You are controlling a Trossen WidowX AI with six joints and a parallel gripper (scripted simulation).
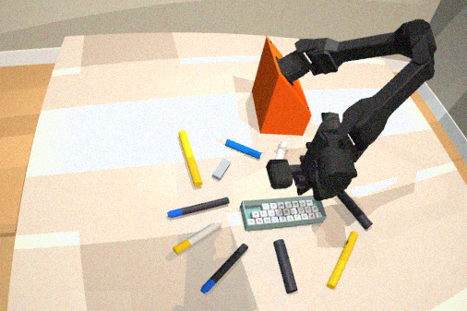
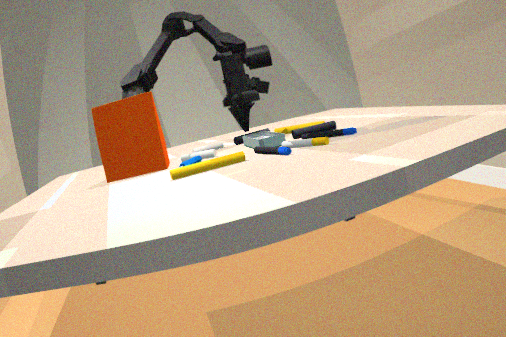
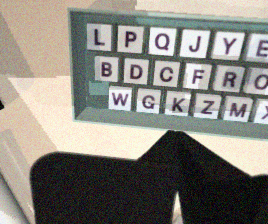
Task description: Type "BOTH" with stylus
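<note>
My gripper tip is 180 mm past the blue stylus, 120 mm to the left of it and 30 mm above it. The rest, counted from my gripper tip: yellow cylinder: 230 mm to the right, 130 mm behind, 30 mm below; grey block: 160 mm to the right, 100 mm behind, 40 mm below.
</note>
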